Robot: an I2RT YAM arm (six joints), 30 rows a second.
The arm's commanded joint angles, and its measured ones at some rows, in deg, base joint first. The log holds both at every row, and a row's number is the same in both.
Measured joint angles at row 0:
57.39 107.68 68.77 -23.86 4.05 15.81
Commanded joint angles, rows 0 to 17:
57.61 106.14 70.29 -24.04 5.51 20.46
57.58 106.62 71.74 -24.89 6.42 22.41
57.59 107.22 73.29 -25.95 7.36 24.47
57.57 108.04 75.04 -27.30 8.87 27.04
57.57 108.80 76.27 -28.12 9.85 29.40
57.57 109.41 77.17 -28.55 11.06 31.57
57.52 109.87 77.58 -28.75 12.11 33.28
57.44 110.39 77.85 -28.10 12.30 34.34
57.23 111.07 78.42 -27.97 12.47 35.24
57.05 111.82 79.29 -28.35 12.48 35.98
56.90 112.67 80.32 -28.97 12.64 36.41
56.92 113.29 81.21 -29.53 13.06 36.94
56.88 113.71 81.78 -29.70 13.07 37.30
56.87 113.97 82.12 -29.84 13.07 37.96
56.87 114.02 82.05 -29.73 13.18 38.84
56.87 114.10 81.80 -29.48 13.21 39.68
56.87 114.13 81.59 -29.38 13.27 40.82
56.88 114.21 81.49 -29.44 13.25 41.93
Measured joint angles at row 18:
57.21 115.07 80.55 -27.51 11.09 36.93
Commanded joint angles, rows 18 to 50:
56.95 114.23 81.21 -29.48 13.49 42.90
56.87 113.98 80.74 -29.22 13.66 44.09
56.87 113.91 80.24 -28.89 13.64 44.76
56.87 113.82 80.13 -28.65 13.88 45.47
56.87 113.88 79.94 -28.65 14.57 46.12
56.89 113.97 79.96 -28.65 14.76 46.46
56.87 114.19 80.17 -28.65 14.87 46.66
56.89 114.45 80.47 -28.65 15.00 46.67
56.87 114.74 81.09 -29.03 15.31 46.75
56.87 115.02 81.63 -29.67 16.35 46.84
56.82 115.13 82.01 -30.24 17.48 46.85
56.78 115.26 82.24 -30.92 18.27 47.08
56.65 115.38 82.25 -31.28 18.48 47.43
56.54 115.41 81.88 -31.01 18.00 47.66
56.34 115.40 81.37 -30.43 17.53 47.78
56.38 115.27 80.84 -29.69 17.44 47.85
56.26 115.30 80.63 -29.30 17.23 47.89
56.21 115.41 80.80 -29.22 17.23 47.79
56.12 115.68 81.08 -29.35 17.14 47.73
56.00 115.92 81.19 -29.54 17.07 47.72
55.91 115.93 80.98 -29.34 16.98 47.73
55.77 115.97 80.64 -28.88 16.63 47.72
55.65 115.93 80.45 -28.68 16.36 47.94
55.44 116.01 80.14 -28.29 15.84 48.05
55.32 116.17 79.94 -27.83 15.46 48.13
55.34 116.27 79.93 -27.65 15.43 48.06
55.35 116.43 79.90 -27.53 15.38 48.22
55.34 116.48 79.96 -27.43 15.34 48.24
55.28 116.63 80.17 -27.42 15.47 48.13
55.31 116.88 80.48 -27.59 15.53 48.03
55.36 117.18 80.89 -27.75 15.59 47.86
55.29 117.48 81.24 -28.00 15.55 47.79
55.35 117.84 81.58 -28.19 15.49 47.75
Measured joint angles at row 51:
55.66 116.20 80.49 -27.55 15.31 46.65
